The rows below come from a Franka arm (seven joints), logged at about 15 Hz.
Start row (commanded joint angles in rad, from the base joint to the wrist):
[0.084 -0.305 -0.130 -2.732 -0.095 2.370 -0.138]
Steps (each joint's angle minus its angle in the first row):
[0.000 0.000 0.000 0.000 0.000 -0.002 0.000]
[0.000 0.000 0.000 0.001 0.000 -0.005 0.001]
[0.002 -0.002 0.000 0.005 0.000 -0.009 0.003]
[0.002 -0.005 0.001 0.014 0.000 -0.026 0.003]
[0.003 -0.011 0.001 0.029 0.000 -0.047 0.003]
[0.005 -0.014 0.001 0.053 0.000 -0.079 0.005]
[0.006 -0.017 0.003 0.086 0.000 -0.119 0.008]
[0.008 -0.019 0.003 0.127 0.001 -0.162 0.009]
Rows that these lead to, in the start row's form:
[0.084 -0.305 -0.130 -2.732 -0.095 2.368 -0.138]
[0.084 -0.305 -0.130 -2.731 -0.095 2.365 -0.137]
[0.086 -0.307 -0.130 -2.727 -0.095 2.361 -0.135]
[0.086 -0.310 -0.129 -2.718 -0.095 2.344 -0.135]
[0.087 -0.316 -0.129 -2.703 -0.095 2.323 -0.135]
[0.089 -0.319 -0.129 -2.679 -0.095 2.291 -0.133]
[0.090 -0.322 -0.127 -2.646 -0.095 2.251 -0.130]
[0.092 -0.324 -0.127 -2.605 -0.094 2.208 -0.129]

